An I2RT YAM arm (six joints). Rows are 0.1 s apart.
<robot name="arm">
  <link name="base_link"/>
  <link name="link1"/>
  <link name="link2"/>
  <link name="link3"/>
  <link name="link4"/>
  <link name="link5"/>
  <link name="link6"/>
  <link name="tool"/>
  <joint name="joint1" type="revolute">
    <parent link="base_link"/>
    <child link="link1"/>
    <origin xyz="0 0 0.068"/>
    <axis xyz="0 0 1"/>
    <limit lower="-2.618" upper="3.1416"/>
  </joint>
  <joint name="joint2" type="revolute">
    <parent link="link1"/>
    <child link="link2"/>
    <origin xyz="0.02 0.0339 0.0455" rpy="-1.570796 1.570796 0"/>
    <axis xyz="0 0 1"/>
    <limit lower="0" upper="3.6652"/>
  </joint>
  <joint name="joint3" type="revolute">
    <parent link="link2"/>
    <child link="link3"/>
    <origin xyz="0 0.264 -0.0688" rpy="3.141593 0 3.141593"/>
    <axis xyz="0 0 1"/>
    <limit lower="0" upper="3.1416"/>
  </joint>
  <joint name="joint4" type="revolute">
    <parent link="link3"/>
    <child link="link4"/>
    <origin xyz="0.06 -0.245 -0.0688"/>
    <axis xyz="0 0 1"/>
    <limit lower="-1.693" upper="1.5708"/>
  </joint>
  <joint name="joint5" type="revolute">
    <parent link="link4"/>
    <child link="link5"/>
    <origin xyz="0.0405 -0.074 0.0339" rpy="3.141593 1.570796 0"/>
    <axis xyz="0 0 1"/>
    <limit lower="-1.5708" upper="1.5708"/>
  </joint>
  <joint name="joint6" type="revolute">
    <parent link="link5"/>
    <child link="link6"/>
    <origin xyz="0 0.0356 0.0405" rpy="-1.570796 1.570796 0"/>
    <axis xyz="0 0 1"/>
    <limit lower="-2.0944" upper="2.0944"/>
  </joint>
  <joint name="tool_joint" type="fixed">
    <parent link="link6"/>
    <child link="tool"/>
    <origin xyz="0 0 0" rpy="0 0 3.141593"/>
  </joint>
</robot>
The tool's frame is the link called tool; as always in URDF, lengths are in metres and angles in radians.
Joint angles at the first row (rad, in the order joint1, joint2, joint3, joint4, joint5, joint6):
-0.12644, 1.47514, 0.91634, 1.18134, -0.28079, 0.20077
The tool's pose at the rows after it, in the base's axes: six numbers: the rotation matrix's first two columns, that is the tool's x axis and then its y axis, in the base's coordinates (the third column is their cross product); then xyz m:
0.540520, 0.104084, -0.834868, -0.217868, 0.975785, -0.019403, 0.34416, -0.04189, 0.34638
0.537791, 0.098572, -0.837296, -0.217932, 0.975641, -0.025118, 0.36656, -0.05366, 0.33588
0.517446, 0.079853, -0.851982, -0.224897, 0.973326, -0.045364, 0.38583, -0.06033, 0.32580
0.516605, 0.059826, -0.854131, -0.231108, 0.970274, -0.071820, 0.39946, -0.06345, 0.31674
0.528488, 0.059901, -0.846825, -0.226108, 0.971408, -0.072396, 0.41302, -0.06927, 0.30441
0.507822, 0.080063, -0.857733, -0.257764, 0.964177, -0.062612, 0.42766, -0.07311, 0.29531
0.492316, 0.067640, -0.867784, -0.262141, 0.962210, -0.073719, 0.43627, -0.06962, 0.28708
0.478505, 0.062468, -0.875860, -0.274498, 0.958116, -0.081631, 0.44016, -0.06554, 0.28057
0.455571, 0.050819, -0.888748, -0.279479, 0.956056, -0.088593, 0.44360, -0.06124, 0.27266
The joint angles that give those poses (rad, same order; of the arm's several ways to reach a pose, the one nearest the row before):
-0.15340, 1.58752, 0.96741, 1.23819, -0.31971, 0.19661
-0.17773, 1.69236, 1.03571, 1.27548, -0.34361, 0.20547
-0.18848, 1.77245, 1.09685, 1.27057, -0.37467, 0.18960
-0.19161, 1.83613, 1.13941, 1.28948, -0.39761, 0.17124
-0.19907, 1.91236, 1.18141, 1.33923, -0.39740, 0.17797
-0.20326, 1.97531, 1.23697, 1.33327, -0.42642, 0.20005
-0.19187, 2.00845, 1.25868, 1.32110, -0.43038, 0.17729
-0.18188, 2.02516, 1.26206, 1.31655, -0.43978, 0.16429
-0.17126, 2.03815, 1.25940, 1.29979, -0.44290, 0.14183

